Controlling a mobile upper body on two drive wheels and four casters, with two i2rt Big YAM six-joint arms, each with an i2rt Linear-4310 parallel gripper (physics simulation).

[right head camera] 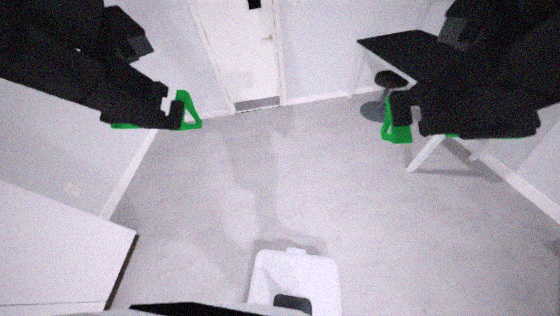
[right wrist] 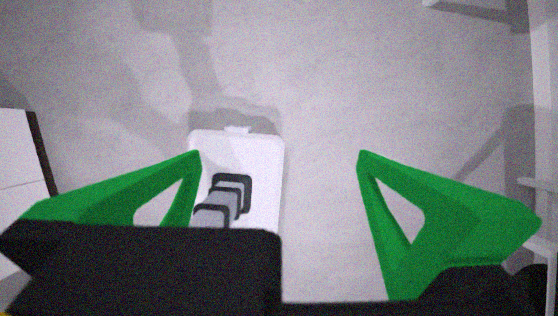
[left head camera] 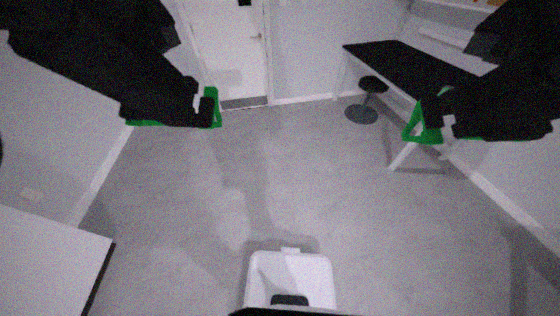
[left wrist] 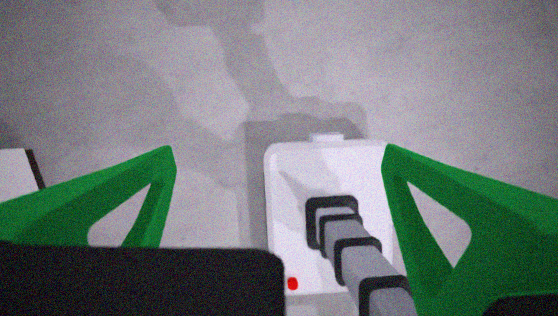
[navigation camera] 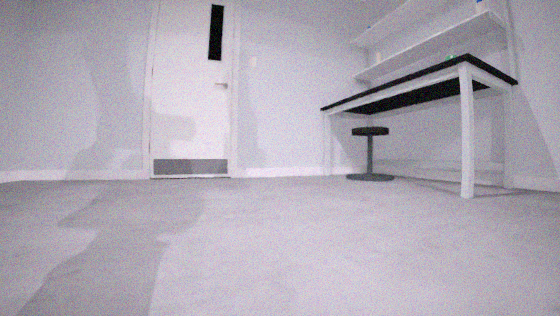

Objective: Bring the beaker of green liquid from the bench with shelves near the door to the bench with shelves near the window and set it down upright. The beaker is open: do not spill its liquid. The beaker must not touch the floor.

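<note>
The bench with shelves near the door (left head camera: 390,54) (right head camera: 410,47) (navigation camera: 466,130) has a black top and white legs, at the upper right of both head views. In the navigation view a small green spot, apparently the beaker of green liquid (navigation camera: 449,58), shows over the bench top's near end. My right arm hides part of the bench in the head views. My left gripper (left head camera: 175,125) (right head camera: 157,127) (left wrist: 278,156) is open and empty. My right gripper (left head camera: 450,135) (right head camera: 425,134) (right wrist: 279,158) is open and empty; in the head views it overlaps the bench's near end. The window bench is not identifiable.
A white door (left head camera: 235,55) (right head camera: 245,55) (navigation camera: 185,90) stands ahead. A dark round stool (left head camera: 373,84) (right head camera: 391,79) (navigation camera: 370,131) is at the bench. A white-topped unit (left head camera: 50,260) (right head camera: 60,245) is at lower left. White shelves (navigation camera: 430,43) hang above the bench.
</note>
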